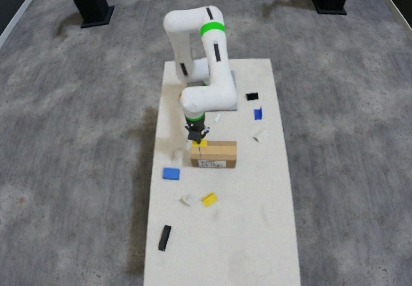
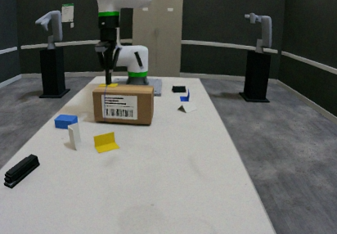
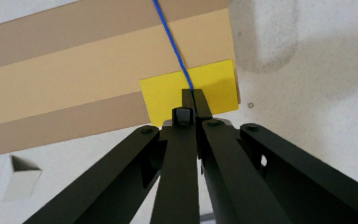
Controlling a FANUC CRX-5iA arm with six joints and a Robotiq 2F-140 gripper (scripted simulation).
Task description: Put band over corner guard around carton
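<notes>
Right now the yellow corner guard is 50 mm below my hand. Also, from my hand: brown carton 50 mm ahead, 80 mm to the left, 100 mm below; blue block 140 mm ahead, 170 mm to the right, 160 mm below; white corner guard 90 mm behind, 370 mm to the left, 170 mm below.
</notes>
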